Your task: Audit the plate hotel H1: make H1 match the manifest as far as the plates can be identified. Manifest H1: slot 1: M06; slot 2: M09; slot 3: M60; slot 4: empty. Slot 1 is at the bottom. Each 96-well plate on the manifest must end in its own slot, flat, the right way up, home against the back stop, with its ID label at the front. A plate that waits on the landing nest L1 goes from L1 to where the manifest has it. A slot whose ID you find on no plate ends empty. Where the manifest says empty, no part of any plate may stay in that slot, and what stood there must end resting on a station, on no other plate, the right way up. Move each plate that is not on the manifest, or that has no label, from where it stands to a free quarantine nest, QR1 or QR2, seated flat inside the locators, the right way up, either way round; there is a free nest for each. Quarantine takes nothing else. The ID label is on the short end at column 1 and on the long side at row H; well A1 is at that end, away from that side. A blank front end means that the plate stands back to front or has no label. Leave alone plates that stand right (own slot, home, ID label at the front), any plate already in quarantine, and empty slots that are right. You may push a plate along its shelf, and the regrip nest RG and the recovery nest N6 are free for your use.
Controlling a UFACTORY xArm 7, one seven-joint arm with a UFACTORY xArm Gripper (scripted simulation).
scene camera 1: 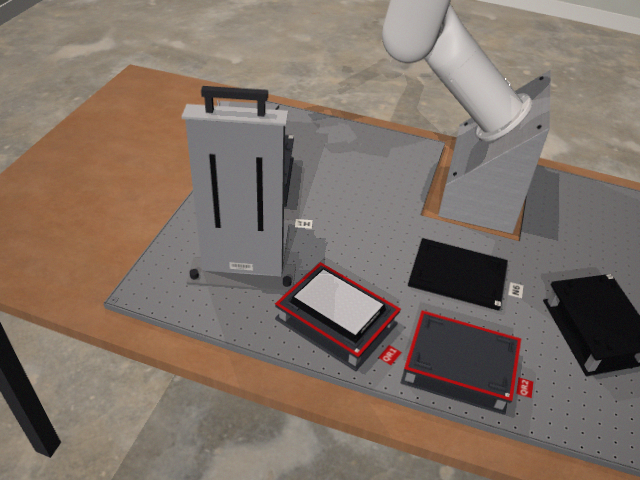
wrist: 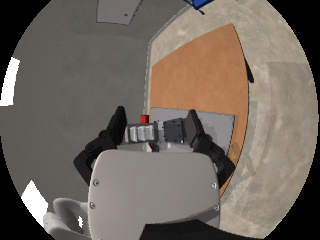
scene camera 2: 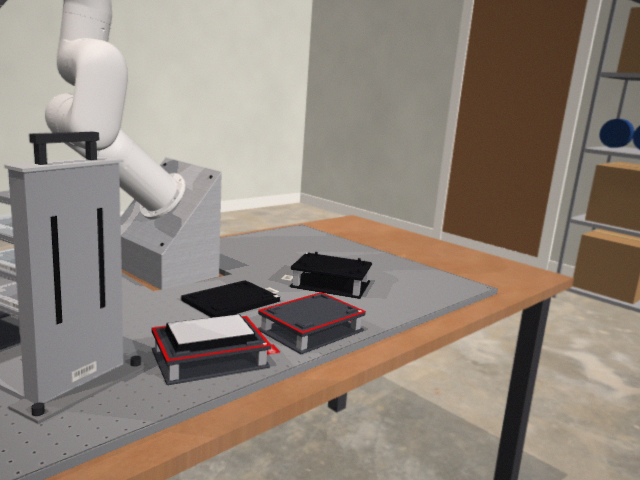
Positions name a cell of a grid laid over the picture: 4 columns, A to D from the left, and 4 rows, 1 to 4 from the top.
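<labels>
The black N6 nest (scene camera 1: C3) and the white-topped plate (scene camera 1: C3) have their marked spots 25 cm apart. Measured to the lens, it is the plate hotel H1 (scene camera 1: B2) that is 92 cm from the lens. The white-topped plate is 98 cm from the lens, while the black N6 nest is 113 cm from the lens.
</labels>
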